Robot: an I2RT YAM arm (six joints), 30 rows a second.
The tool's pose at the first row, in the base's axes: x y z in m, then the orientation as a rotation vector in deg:
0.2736, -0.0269, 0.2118, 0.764, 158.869, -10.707
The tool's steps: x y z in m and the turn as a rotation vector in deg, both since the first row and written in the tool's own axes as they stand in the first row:
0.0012, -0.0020, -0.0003, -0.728, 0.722, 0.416
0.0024, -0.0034, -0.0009, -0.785, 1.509, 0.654
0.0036, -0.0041, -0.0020, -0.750, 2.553, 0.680
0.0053, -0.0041, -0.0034, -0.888, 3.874, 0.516
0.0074, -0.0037, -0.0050, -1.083, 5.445, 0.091
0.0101, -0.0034, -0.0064, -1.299, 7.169, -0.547
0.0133, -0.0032, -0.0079, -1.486, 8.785, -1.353
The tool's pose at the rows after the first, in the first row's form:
0.2723, -0.0289, 0.2119, 1.227, 159.627, -9.618
0.2709, -0.0302, 0.2122, 1.623, 160.400, -9.506
0.2694, -0.0308, 0.2129, 1.775, 161.436, -9.587
0.2673, -0.0306, 0.2136, 1.644, 162.774, -9.483
0.2648, -0.0300, 0.2143, 1.152, 164.382, -9.374
0.2618, -0.0296, 0.2146, 0.356, 166.156, -9.294
0.2583, -0.0292, 0.2148, -0.700, 167.824, -9.293

